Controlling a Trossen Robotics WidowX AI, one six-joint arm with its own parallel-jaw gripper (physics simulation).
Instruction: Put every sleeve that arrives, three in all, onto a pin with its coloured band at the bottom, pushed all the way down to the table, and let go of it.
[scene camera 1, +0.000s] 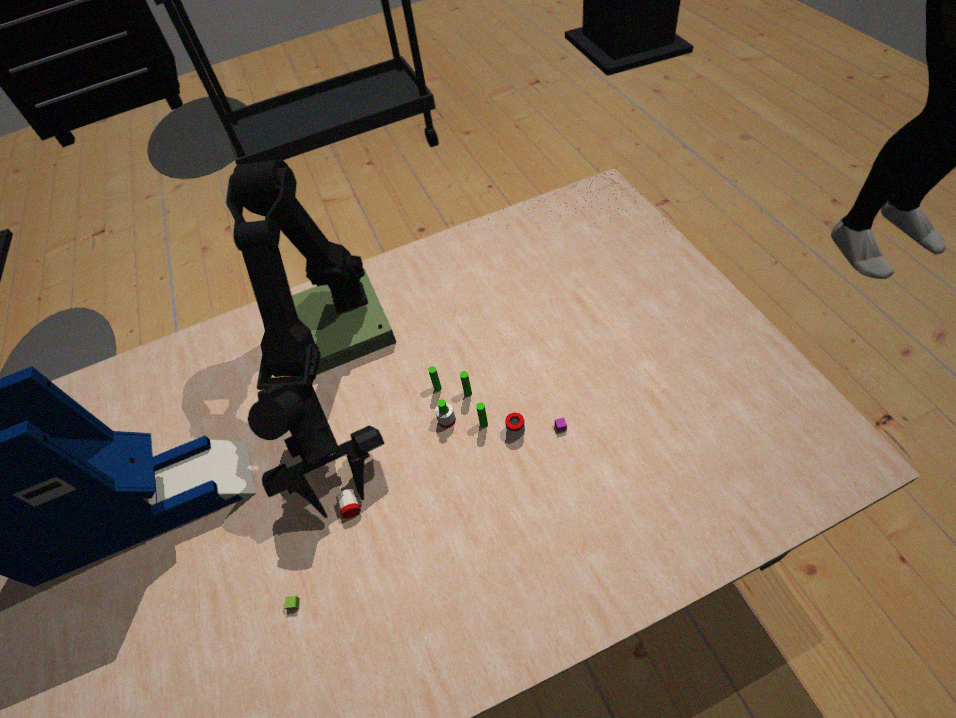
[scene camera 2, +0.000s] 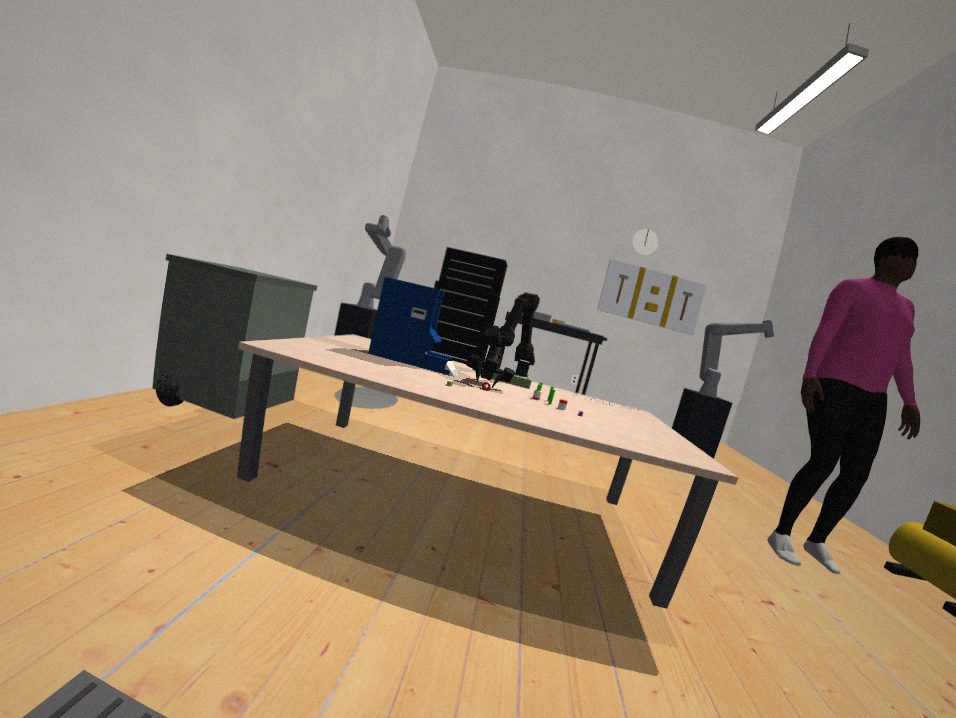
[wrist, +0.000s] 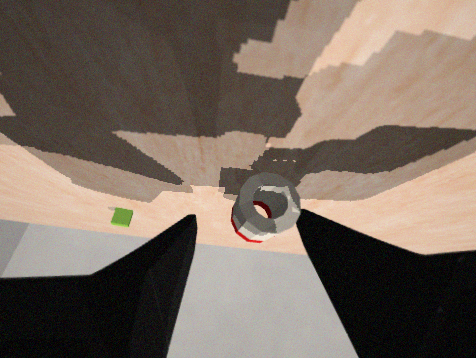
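A white sleeve with a red band (scene camera 1: 349, 503) (scene camera 2: 485, 385) (wrist: 247, 202) lies on its side on the table; in the wrist view its plain end faces the camera. My gripper (scene camera 1: 343, 507) (scene camera 2: 486, 381) (wrist: 246, 218) is open; its fingertips are low around this sleeve, which is nearer the right finger in the wrist view. A second sleeve (scene camera 1: 445, 417) (scene camera 2: 536, 394) sits around a green pin (scene camera 1: 442, 404), red band at the bottom. A third sleeve (scene camera 1: 514, 430) (scene camera 2: 562, 404) stands upright beside the pins, red band on top. Three bare green pins (scene camera 1: 435, 378) (scene camera 1: 466, 384) (scene camera 1: 482, 415) stand near.
A blue dispenser (scene camera 1: 69, 494) (scene camera 2: 403, 324) with a pale chute (scene camera 1: 204, 469) stands left of the gripper in scene camera 1. A green cube (scene camera 1: 291, 603) (scene camera 2: 449, 383) (wrist: 122, 217) and a purple cube (scene camera 1: 560, 425) (scene camera 2: 580, 413) lie on the table (scene camera 1: 618, 541).
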